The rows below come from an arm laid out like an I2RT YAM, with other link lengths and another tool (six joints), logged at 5 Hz.
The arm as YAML. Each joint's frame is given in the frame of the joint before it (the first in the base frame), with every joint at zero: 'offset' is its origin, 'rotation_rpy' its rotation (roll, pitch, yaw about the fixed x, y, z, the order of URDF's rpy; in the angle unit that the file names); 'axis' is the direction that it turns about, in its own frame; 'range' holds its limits. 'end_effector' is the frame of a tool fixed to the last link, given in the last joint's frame.
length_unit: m
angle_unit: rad
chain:
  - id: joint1
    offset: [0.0, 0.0, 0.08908]
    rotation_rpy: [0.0, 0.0, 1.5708]
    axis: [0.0, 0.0, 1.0]
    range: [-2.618, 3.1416]
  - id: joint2
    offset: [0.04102, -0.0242, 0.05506]
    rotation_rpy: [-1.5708, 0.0, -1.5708]
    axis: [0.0, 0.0, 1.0]
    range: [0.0, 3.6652]
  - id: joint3
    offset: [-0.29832, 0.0, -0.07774]
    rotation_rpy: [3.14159, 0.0, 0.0]
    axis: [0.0, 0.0, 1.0]
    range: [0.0, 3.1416]
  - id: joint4
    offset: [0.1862, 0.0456, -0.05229]
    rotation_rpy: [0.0, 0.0, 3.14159]
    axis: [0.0, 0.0, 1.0]
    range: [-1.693, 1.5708]
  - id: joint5
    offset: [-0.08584, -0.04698, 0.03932]
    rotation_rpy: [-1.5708, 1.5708, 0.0]
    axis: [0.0, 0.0, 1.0]
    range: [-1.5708, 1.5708]
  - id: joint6
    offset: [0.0, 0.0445, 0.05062]
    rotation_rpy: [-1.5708, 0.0, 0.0]
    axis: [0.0, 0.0, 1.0]
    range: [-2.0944, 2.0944]
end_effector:
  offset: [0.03, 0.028, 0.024]
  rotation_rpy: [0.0, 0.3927, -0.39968]
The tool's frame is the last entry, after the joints.
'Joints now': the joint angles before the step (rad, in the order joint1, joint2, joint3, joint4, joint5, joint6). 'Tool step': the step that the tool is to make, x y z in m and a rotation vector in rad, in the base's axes. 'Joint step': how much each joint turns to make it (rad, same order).
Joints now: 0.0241, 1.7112, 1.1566, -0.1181, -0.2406, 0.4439
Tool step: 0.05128, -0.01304, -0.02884, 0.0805, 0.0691, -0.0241
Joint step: -0.0367, 0.2013, 0.1531, -0.0054, -0.0617, 0.0558
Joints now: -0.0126, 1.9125, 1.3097, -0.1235, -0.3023, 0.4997
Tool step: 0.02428, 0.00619, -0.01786, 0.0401, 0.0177, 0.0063
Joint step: 0.0143, 0.0987, 0.0636, 0.0286, -0.0207, 0.0369
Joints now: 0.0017, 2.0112, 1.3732, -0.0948, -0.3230, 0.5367
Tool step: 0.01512, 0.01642, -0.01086, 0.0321, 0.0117, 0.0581
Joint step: 0.0293, 0.0676, 0.0599, -0.0018, -0.0430, 0.0048
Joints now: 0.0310, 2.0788, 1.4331, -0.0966, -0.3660, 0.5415
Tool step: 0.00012, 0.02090, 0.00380, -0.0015, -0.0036, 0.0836
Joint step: 0.0369, 0.0068, 0.0361, -0.0391, -0.0332, -0.0356
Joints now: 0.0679, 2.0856, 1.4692, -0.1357, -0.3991, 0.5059
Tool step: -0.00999, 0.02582, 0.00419, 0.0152, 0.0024, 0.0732
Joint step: 0.0527, -0.0228, -0.0200, -0.0050, -0.0254, -0.0030
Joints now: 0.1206, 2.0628, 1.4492, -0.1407, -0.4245, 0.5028
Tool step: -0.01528, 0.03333, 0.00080, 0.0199, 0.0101, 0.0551
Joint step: 0.0785, -0.0308, -0.0546, 0.0312, 0.0026, 0.0346
